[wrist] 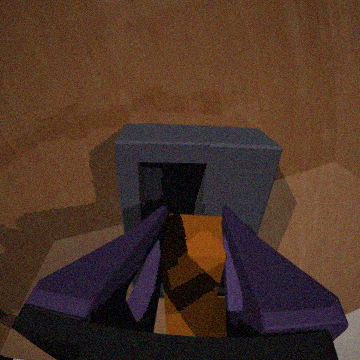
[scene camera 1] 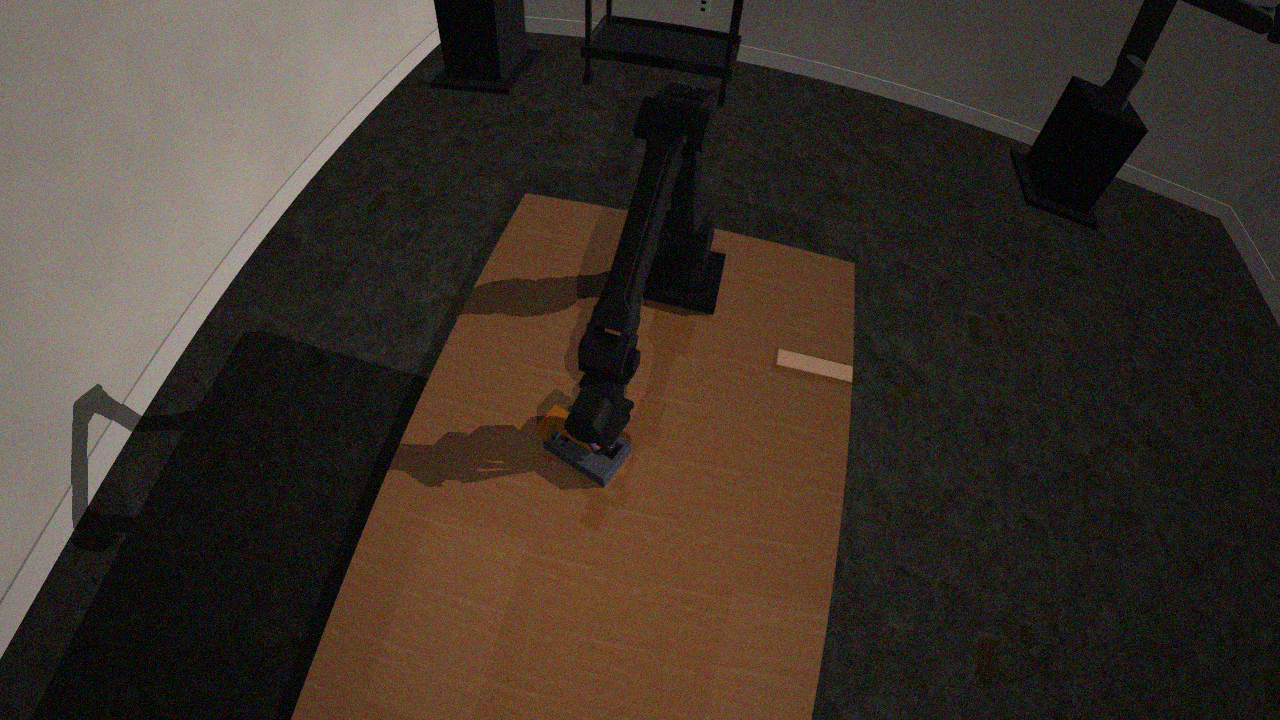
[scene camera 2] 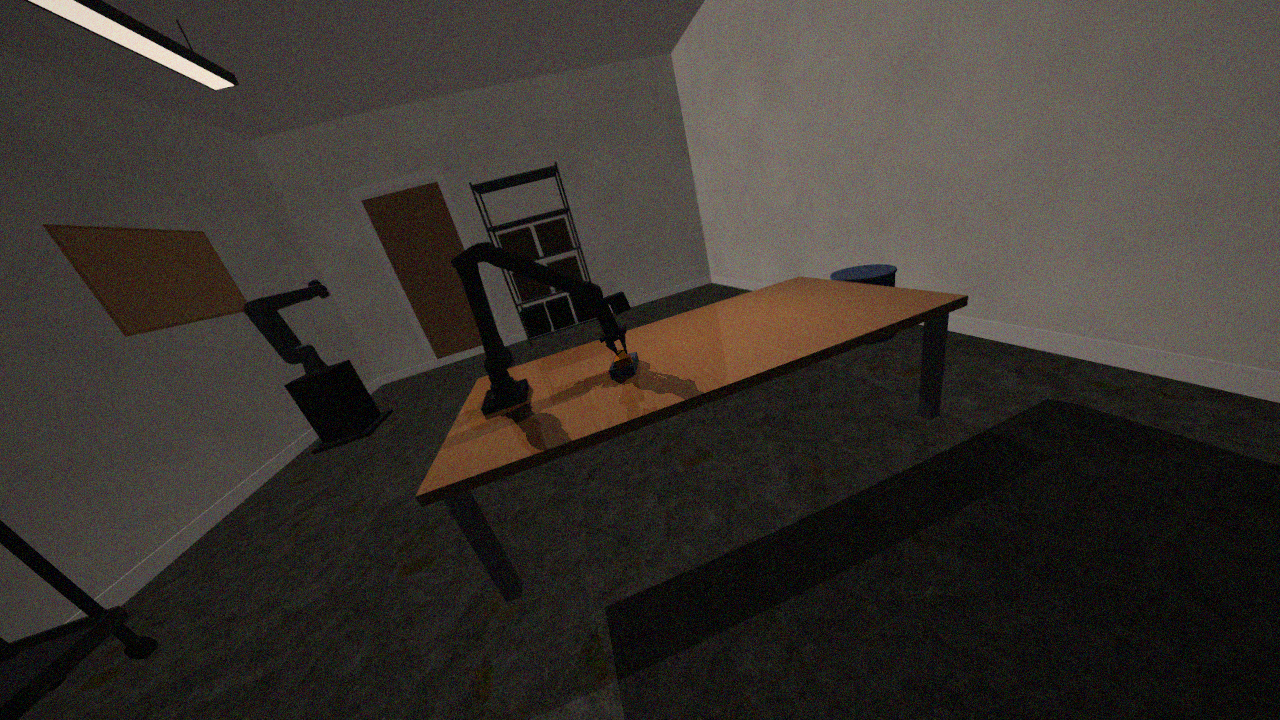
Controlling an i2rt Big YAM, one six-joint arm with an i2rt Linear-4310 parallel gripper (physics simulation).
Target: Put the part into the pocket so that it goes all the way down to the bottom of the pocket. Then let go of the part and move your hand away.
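Note:
The grey block stands on the table. Its dark pocket opens upward, and its far part shows uncovered in the wrist view. My gripper has purple fingers and is shut on the orange part. The part is between the fingertips, over the near half of the block. In scene camera 1 an end of the part sticks out beyond the block's upper left edge. The fingers and the part hide the near end of the pocket, and whether the part's underside is inside it cannot be told.
The wooden table carries my arm's base. A pale flat strip lies at the table's right edge in scene camera 1. Another arm's pedestal stands on the floor, off the table.

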